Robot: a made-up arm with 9 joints. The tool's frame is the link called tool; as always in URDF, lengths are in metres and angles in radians. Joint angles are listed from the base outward. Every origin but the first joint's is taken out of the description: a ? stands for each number. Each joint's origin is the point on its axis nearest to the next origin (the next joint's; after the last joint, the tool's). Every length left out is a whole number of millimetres.
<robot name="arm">
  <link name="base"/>
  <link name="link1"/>
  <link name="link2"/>
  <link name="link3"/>
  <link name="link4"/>
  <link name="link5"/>
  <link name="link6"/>
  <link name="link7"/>
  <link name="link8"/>
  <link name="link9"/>
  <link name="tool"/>
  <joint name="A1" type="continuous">
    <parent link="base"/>
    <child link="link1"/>
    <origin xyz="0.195 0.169 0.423" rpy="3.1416 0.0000 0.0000"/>
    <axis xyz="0 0 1"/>
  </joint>
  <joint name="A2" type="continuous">
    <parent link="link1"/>
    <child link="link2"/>
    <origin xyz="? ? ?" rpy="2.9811 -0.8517 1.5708"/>
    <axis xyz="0 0 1"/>
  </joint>
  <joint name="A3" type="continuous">
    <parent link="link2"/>
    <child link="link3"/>
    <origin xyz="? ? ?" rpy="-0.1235 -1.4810 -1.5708"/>
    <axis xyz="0 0 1"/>
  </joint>
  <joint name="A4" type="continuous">
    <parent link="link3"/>
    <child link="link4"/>
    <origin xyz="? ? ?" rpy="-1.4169 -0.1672 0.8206"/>
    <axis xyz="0 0 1"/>
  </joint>
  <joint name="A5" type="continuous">
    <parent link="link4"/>
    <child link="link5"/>
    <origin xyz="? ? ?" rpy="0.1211 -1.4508 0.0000"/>
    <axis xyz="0 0 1"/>
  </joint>
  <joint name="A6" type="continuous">
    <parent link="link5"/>
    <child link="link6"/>
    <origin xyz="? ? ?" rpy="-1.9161 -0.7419 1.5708"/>
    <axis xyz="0 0 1"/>
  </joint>
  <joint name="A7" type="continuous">
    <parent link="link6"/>
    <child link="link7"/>
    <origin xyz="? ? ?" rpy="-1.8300 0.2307 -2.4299"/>
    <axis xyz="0 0 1"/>
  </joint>
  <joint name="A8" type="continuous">
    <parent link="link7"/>
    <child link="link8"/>
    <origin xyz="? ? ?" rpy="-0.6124 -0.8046 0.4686"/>
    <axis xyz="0 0 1"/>
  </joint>
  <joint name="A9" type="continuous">
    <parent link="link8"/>
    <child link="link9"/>
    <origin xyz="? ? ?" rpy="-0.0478 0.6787 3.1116"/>
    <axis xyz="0 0 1"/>
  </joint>
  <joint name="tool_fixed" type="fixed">
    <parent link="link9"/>
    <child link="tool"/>
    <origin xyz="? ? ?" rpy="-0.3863 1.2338 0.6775"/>
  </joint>
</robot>
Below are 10 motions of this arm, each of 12 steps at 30 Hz.
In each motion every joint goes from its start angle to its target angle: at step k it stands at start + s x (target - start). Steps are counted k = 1, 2, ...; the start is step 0. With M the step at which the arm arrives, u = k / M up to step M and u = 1 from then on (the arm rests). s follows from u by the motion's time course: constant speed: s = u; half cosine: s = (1 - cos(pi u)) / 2; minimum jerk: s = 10 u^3 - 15 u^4 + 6 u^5.
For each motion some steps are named. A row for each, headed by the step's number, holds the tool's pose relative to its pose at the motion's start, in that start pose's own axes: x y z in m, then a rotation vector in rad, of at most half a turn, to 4 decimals.
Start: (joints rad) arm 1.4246 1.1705 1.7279 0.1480 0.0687 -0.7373 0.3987 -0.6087 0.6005
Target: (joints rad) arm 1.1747 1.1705 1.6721 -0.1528 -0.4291 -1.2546 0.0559 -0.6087 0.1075
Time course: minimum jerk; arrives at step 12
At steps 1, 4, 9, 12:
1: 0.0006 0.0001 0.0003 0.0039 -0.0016 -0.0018
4: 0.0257 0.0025 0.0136 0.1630 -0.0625 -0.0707
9: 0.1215 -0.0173 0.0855 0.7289 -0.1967 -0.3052
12: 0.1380 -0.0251 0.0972 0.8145 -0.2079 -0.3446

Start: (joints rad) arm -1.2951 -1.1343 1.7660 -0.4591 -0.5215 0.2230 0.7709 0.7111 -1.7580
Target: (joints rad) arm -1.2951 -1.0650 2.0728 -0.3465 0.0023 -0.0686 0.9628 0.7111 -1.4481
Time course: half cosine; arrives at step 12
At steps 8, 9, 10, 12:
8: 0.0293 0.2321 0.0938 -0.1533 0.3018 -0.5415
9: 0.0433 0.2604 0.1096 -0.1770 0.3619 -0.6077
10: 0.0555 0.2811 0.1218 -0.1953 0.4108 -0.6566
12: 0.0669 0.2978 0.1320 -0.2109 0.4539 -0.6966

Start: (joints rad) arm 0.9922 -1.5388 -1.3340 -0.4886 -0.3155 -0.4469 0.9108 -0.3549 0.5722
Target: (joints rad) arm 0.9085 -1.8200 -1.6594 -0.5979 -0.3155 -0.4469 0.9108 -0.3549 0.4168
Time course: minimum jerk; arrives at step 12
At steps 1, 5, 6, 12:
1: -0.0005 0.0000 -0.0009 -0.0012 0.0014 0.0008
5: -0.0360 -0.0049 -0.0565 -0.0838 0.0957 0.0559
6: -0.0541 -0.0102 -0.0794 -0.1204 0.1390 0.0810
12: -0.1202 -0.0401 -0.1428 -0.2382 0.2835 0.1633

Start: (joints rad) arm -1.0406 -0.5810 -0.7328 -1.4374 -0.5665 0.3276 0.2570 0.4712 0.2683
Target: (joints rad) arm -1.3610 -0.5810 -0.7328 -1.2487 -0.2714 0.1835 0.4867 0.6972 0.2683
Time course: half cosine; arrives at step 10
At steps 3, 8, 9, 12:
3: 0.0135 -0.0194 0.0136 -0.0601 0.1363 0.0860
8: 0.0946 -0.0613 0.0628 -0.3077 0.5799 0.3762
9: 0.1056 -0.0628 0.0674 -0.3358 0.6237 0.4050
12: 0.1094 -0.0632 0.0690 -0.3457 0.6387 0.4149

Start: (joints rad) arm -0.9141 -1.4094 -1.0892 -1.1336 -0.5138 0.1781 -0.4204 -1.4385 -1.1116
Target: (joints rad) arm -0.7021 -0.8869 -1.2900 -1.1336 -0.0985 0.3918 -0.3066 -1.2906 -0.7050
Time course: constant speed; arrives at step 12
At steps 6, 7, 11, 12:
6: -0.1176 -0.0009 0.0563 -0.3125 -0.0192 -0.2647
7: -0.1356 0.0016 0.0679 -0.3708 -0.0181 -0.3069
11: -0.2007 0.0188 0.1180 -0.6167 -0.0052 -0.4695
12: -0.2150 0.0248 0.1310 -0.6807 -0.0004 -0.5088

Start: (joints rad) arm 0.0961 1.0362 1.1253 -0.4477 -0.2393 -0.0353 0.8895 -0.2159 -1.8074
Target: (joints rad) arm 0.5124 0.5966 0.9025 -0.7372 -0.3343 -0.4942 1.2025 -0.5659 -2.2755
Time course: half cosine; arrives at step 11
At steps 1, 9, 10, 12:
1: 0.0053 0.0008 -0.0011 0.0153 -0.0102 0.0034
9: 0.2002 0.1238 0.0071 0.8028 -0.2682 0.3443
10: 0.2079 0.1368 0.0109 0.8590 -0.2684 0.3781
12: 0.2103 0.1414 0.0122 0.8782 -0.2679 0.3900

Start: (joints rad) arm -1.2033 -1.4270 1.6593 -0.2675 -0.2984 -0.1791 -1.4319 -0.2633 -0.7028
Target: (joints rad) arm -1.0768 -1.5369 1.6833 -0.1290 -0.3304 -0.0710 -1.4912 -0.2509 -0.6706
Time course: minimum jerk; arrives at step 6
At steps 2, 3, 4, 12:
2: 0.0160 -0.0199 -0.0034 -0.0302 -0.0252 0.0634
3: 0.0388 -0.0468 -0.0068 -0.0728 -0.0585 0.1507
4: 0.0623 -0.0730 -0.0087 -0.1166 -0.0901 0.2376
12: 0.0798 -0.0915 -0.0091 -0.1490 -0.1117 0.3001

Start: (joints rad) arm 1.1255 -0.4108 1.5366 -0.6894 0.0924 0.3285 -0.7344 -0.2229 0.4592
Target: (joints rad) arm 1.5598 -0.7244 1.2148 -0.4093 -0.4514 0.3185 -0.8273 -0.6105 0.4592
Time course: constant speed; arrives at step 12
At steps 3, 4, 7, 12:
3: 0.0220 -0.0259 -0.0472 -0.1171 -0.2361 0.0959
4: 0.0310 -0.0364 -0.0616 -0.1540 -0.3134 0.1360
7: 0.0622 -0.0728 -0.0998 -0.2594 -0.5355 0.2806
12: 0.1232 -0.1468 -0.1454 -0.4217 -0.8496 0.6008

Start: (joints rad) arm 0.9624 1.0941 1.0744 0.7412 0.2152 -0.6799 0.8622 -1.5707 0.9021
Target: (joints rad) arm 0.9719 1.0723 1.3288 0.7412 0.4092 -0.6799 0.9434 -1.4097 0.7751
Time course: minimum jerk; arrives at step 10
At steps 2, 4, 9, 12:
2: -0.0014 -0.0012 -0.0012 -0.0137 0.0268 -0.0090
4: -0.0090 -0.0069 -0.0046 -0.0740 0.1484 -0.0496
9: -0.0362 -0.0199 0.0006 -0.2214 0.4723 -0.1551
12: -0.0366 -0.0200 0.0008 -0.2232 0.4765 -0.1564

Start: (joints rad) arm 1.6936 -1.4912 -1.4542 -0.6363 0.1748 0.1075 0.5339 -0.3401 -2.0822
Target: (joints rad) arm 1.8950 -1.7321 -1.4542 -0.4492 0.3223 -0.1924 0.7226 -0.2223 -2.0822
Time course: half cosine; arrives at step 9
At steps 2, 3, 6, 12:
2: 0.0000 0.0102 -0.0181 0.0360 -0.0495 -0.0498
3: 0.0009 0.0220 -0.0376 0.0734 -0.1061 -0.1093
6: 0.0136 0.0635 -0.1004 0.1799 -0.3219 -0.3568
12: 0.0255 0.0802 -0.1261 0.2126 -0.4310 -0.4911

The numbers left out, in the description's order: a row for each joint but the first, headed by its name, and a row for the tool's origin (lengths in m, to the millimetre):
A2: 0.103 0.061 0.000
A3: 0.031 0.202 0.000
A4: -0.125 0.037 0.000
A5: -0.020 0.030 0.000
A6: -0.096 -0.023 0.000
A7: 0.263 -0.363 0.000
A8: 0.000 0.000 0.000
A9: -0.021 0.135 0.000
tool: -0.005 -0.066 0.000

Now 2 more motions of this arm.
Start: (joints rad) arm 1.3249 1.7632 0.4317 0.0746 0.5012 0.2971 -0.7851 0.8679 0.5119
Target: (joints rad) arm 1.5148 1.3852 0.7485 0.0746 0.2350 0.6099 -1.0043 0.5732 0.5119
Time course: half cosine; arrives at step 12
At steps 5, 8, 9, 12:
5: 0.0264 0.0004 -0.0344 0.1054 -0.0858 -0.2001
8: 0.0582 -0.0034 -0.0670 0.1589 -0.2108 -0.4182
9: 0.0675 -0.0057 -0.0755 0.1633 -0.2526 -0.4771
12: 0.0810 -0.0098 -0.0872 0.1618 -0.3175 -0.5582

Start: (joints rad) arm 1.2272 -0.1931 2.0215 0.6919 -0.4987 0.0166 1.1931 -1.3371 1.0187
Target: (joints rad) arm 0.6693 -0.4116 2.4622 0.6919 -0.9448 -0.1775 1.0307 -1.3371 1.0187
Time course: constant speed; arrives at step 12
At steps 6, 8, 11, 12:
6: 0.1295 -0.0008 -0.0629 -0.0123 -0.1527 -0.2225
8: 0.1734 -0.0105 -0.0828 -0.0238 -0.2167 -0.2926
11: 0.2379 -0.0331 -0.1096 -0.0469 -0.3242 -0.3914
12: 0.2587 -0.0427 -0.1174 -0.0560 -0.3629 -0.4224

